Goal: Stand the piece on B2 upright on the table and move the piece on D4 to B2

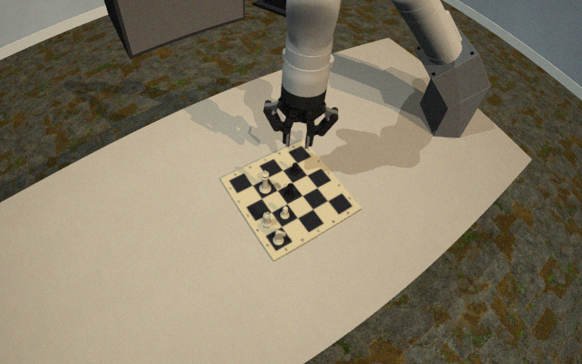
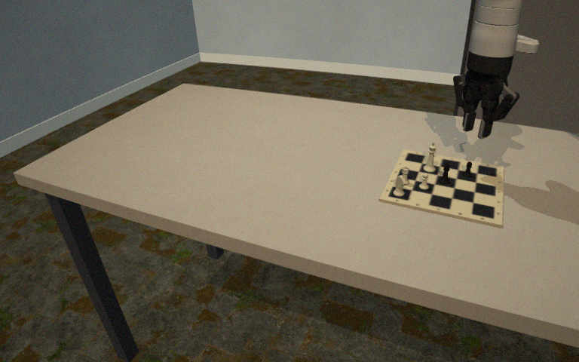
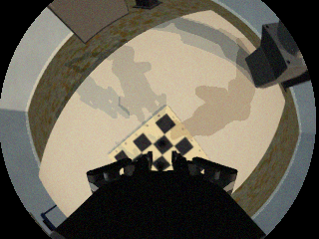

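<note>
Right now the black pawn is 100 mm below my hand. Also, from my hand: chessboard (50 mm ahead, 30 mm to the left, 120 mm below); white king (70 mm ahead, 20 mm to the right, 80 mm below); white pawn (100 mm ahead, 50 mm to the left, 100 mm below).
</note>
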